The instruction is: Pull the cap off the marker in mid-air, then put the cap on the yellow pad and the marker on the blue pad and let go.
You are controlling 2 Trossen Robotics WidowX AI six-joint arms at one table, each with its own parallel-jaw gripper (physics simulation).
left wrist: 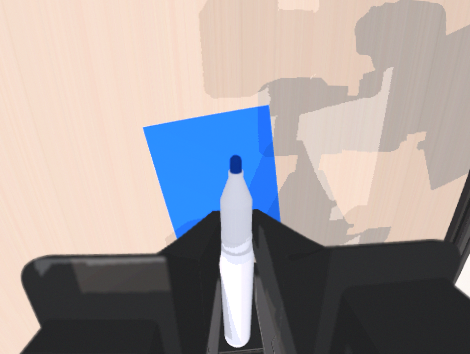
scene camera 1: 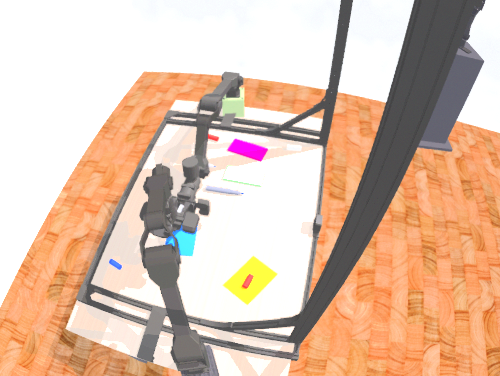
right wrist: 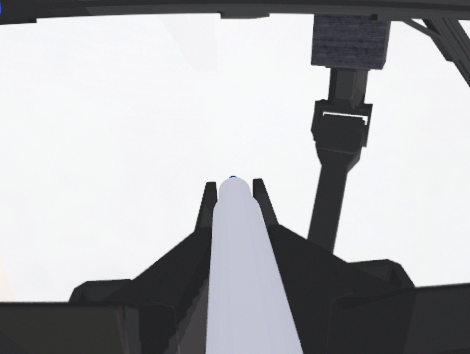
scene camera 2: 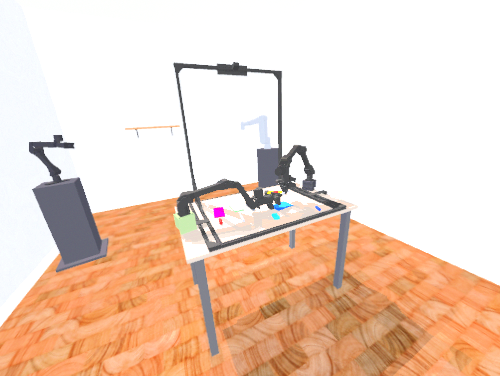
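Pixels of known places: left gripper, fingertip midpoint: (left wrist: 235, 218) (right wrist: 234, 184) (scene camera 2: 284, 194); right gripper, fingertip midpoint: (left wrist: 236, 270) (scene camera 1: 175, 221) (right wrist: 239, 239) (scene camera 2: 281, 194); left arm's base, link origin: (scene camera 1: 196, 363) (right wrist: 349, 64) (scene camera 2: 309, 180); right arm's base, link origin: (scene camera 1: 233, 93) (scene camera 2: 183, 213).
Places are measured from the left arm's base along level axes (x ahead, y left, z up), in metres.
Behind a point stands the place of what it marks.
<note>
The white marker (scene camera 1: 181, 207) {z 0.007, x 0.533, y -0.058 m} (left wrist: 236, 300) {z 0.015, x 0.493, y -0.037 m} (right wrist: 245, 280) {z -0.007, x 0.513, y -0.045 m} is held in mid-air between both grippers, its blue tip pointing over the blue pad (scene camera 1: 186, 242) {z -0.088, x 0.451, y -0.047 m} (scene camera 2: 282, 206) {z -0.087, x 0.488, y -0.018 m} (left wrist: 200, 175) {z -0.087, x 0.452, y -0.040 m}. My right gripper (right wrist: 239, 239) {z 0.008, x 0.480, y -0.029 m} is shut on the marker's body. My left gripper (left wrist: 235, 218) {z 0.002, x 0.454, y -0.015 m} is shut with its fingers on both sides of the tapered front part, the cap, just ahead of the seam. The cap and body meet without a visible gap. In the left wrist view the pad's near part is hidden by the fingers. The yellow pad (scene camera 1: 262, 272) {z -0.087, x 0.277, y -0.270 m} lies at the lower right in scene camera 1, with a small red cylinder (scene camera 1: 247, 281) {z -0.069, x 0.250, y -0.213 m} on it.
A grey marker (scene camera 1: 222, 190) {z -0.071, x 0.630, y -0.217 m} lies beside the arms. A magenta pad (scene camera 1: 247, 150) {z -0.080, x 0.815, y -0.361 m} (scene camera 2: 219, 212) {z -0.080, x 0.830, y -0.350 m}, a red cylinder (scene camera 1: 213, 137) {z -0.069, x 0.918, y -0.238 m} (scene camera 2: 220, 221) {z -0.067, x 0.939, y -0.223 m}, a blue cylinder (scene camera 1: 115, 264) {z -0.068, x 0.403, y 0.222 m} (scene camera 2: 318, 208) {z -0.069, x 0.426, y 0.233 m} and a cyan piece (scene camera 2: 276, 216) {z -0.073, x 0.680, y 0.041 m} lie on the table. Dark rails frame it.
</note>
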